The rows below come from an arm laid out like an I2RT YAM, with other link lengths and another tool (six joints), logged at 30 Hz.
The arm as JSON. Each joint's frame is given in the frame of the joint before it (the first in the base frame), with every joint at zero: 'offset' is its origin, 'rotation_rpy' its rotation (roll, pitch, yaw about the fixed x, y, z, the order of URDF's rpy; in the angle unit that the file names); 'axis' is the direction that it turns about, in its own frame. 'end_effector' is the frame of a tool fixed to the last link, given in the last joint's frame.
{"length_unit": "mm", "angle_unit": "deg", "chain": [
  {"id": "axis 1", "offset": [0.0, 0.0, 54.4], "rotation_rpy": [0.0, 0.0, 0.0], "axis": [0.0, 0.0, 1.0]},
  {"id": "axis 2", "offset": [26.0, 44.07, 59.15], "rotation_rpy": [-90.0, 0.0, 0.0], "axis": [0.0, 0.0, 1.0]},
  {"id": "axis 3", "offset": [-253.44, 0.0, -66.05], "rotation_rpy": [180.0, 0.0, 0.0], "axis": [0.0, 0.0, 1.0]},
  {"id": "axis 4", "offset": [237.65, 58.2, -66.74], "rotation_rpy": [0.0, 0.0, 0.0], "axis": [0.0, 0.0, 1.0]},
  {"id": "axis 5", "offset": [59.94, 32.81, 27.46], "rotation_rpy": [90.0, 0.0, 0.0], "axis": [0.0, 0.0, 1.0]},
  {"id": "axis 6", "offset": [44.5, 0.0, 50.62], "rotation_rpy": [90.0, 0.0, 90.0], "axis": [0.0, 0.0, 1.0]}
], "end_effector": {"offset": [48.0, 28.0, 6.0], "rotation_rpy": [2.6, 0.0, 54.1]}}
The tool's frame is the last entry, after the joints.
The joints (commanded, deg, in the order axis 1, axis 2, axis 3, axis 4, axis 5, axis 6), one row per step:
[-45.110, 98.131, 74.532, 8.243, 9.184, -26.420]
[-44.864, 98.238, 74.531, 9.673, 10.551, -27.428]
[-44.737, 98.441, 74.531, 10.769, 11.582, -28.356]
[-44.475, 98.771, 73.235, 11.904, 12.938, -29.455]
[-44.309, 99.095, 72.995, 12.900, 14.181, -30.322]
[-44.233, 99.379, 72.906, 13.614, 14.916, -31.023]
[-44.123, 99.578, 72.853, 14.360, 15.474, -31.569]
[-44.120, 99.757, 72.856, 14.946, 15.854, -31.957]
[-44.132, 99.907, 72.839, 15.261, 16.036, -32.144]
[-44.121, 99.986, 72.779, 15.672, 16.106, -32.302]
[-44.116, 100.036, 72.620, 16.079, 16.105, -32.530]
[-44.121, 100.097, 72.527, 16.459, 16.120, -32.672]
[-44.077, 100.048, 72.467, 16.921, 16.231, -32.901]
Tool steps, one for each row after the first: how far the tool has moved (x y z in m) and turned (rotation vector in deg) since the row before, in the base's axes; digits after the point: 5 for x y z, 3 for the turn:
[0.00078, 0.00018, 0.00292, -1.737, 0.112, -0.824]
[0.00052, -0.00032, 0.00159, -1.304, 0.287, -0.661]
[-0.00028, 0.00152, -0.00642, -0.459, 1.470, -0.808]
[0.00036, 0.00014, -0.00076, -0.952, 0.612, -0.848]
[0.00042, -0.00030, -0.00038, -0.707, 0.459, -0.487]
[0.00068, -0.00006, 0.00022, -0.701, 0.192, -0.319]
[0.00024, -0.00050, 0.00023, -0.532, 0.091, -0.290]
[0.00016, -0.00041, -0.00036, -0.220, 0.079, -0.153]
[0.00027, -0.00020, -0.00005, -0.276, -0.050, -0.027]
[0.00016, -0.00009, -0.00039, -0.248, 0.053, 0.049]
[0.00015, -0.00020, -0.00020, -0.228, -0.039, 0.007]
[0.00016, 0.00019, 0.00093, -0.440, -0.113, -0.023]

